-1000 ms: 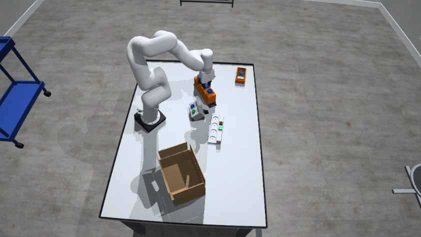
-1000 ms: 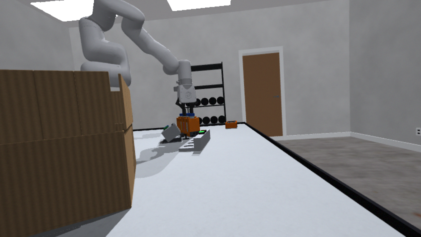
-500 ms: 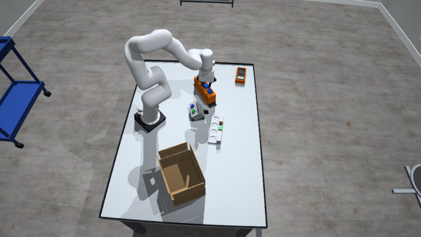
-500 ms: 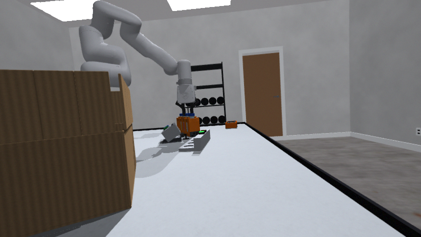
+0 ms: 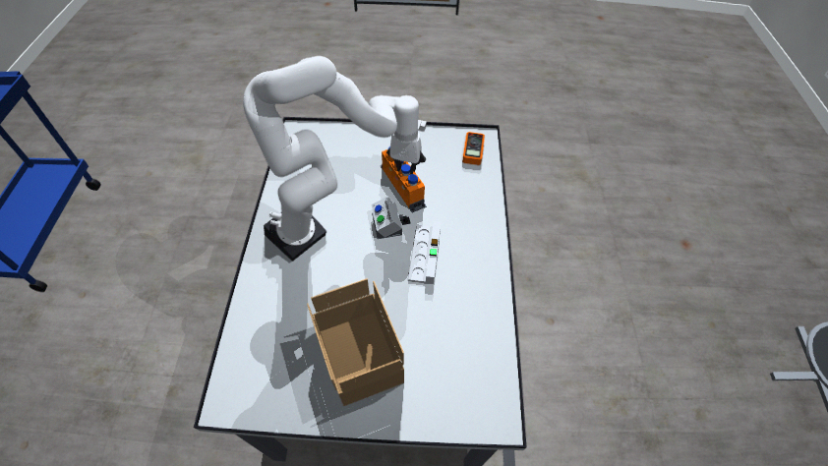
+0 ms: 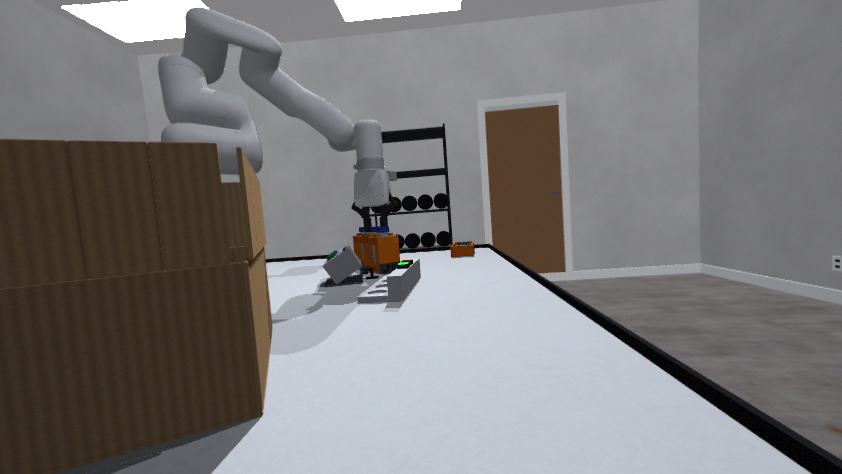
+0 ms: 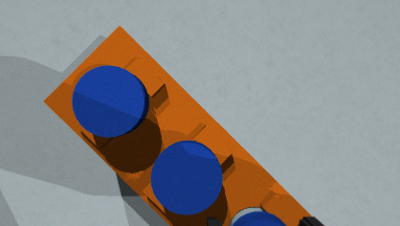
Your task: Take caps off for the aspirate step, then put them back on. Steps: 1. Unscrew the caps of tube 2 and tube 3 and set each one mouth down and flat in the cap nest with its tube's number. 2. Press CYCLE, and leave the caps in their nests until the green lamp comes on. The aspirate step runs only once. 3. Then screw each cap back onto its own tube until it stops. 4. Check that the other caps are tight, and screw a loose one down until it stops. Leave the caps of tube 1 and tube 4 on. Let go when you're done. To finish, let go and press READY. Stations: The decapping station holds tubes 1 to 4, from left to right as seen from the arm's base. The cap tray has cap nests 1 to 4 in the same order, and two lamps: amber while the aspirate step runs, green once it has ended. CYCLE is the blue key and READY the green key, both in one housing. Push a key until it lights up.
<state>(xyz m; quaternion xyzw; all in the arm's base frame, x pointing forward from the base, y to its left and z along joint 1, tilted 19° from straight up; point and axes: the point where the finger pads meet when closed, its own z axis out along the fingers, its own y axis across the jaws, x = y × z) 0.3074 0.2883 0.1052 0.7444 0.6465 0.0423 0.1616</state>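
Right now my hand is 3 cm past the blue cap, 4 cm to the right of it and 1 cm above it. Round my hand: green key: 6 cm behind, 19 cm to the right, 6 cm below; blue key: 8 cm behind, 15 cm to the right, 6 cm below; grey key housing: 5 cm behind, 17 cm to the right, 8 cm below.
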